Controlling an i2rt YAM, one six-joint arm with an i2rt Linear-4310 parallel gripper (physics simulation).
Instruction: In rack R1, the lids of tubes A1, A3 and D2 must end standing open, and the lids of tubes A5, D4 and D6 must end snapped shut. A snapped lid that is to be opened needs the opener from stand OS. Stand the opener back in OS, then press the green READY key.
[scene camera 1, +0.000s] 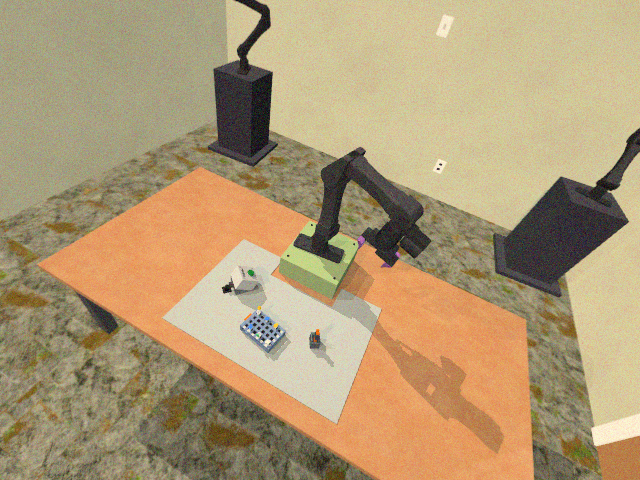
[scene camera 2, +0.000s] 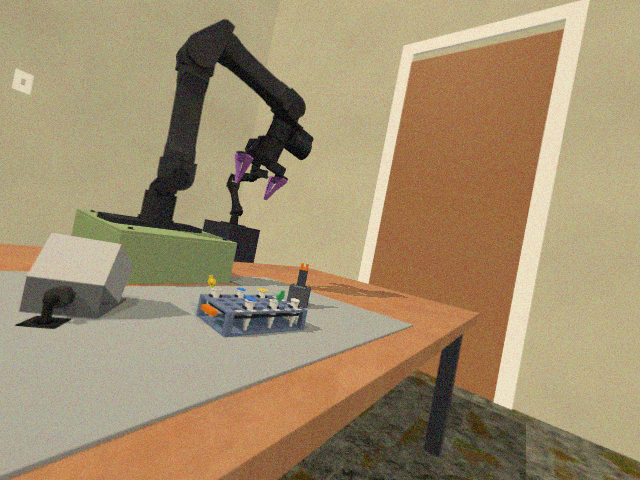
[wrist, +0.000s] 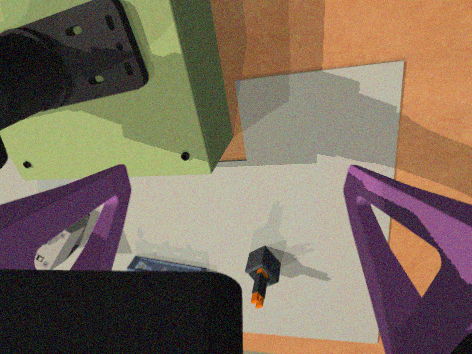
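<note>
My gripper is open and empty, high above the table beside the robot's base. Rack R1 is blue and holds several small tubes. A yellow lid stands up at one corner and a green lid is raised. Blue lids and another yellow lid look low; labels and snapped states are too small to tell. The orange-tipped opener stands upright in dark stand OS. The green READY key is on a grey box.
The rack, stand and box are on a grey mat. The green base block stands behind them. A small black fixture is beside the box. An orange piece shows at the rack's end.
</note>
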